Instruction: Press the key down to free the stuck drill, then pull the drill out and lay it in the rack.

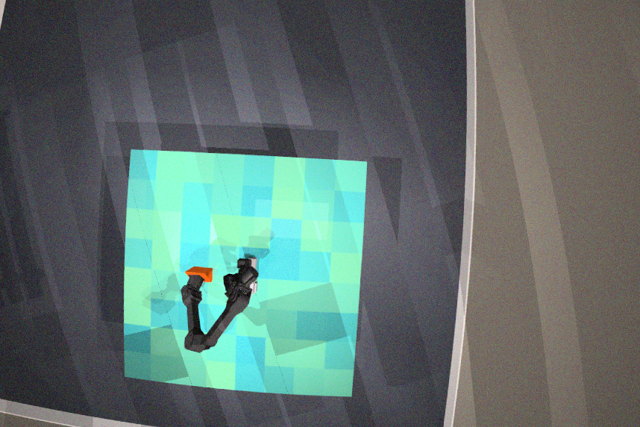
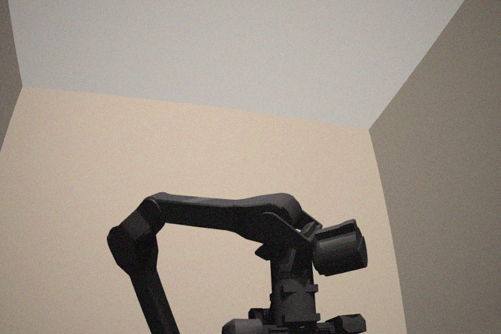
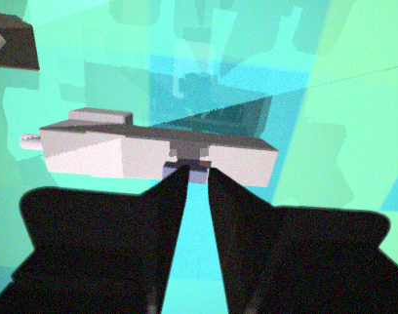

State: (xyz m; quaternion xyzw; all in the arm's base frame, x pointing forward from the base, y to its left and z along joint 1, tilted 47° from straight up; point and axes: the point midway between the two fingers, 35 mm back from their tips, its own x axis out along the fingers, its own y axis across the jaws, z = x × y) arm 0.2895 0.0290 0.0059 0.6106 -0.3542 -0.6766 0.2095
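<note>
Now: gripper tip 80 mm to the left of the drill, 40 mm above it and 10 mm past it.
</note>
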